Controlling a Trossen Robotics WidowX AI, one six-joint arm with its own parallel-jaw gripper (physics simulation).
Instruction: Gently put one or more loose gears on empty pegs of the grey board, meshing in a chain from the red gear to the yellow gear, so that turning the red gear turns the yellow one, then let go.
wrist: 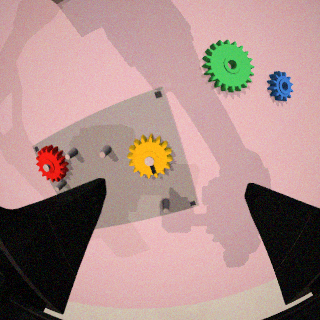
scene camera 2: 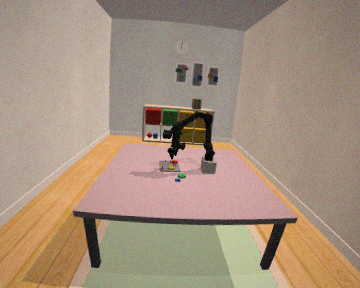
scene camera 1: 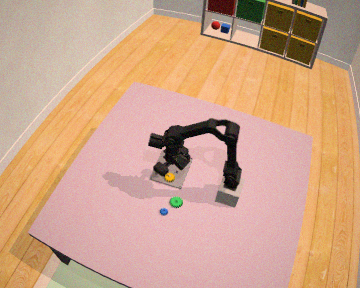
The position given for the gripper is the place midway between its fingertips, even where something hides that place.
The gripper (wrist: 179, 188) is open and holds nothing. Also in view: a green gear (wrist: 218, 54). Further things: a grey board (wrist: 129, 197), a red gear (wrist: 48, 154) and a yellow gear (wrist: 144, 147).
